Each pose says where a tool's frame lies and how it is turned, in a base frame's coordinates. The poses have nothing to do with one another.
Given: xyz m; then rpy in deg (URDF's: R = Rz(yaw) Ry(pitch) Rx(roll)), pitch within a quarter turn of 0, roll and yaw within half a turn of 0.
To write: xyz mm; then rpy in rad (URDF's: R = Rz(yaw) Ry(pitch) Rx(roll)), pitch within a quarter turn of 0, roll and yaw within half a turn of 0. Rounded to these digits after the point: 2 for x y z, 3 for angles.
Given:
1: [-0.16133 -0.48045 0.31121 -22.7 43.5 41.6]
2: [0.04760 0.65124 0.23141 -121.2 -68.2 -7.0]
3: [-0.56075 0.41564 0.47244 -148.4 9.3 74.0]
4: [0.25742 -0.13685 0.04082 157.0 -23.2 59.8]
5: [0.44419 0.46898 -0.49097 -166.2 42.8 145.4]
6: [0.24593 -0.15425 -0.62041 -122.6 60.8 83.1]
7: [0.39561 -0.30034 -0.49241 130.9 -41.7 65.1]
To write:
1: [-161.33 -480.45 311.21 -0.396 0.759 0.726]
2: [47.60 651.24 231.41 -2.115 -1.190 -0.122]
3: [-560.75 415.64 472.44 -2.590 0.162 1.292]
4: [257.42 -136.85 40.82 2.740 -0.405 1.044]
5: [444.19 468.98 -490.97 -2.901 0.747 2.538]
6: [245.93 -154.25 -620.41 -2.140 1.061 1.450]
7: [395.61 -300.34 -492.41 2.285 -0.728 1.136]
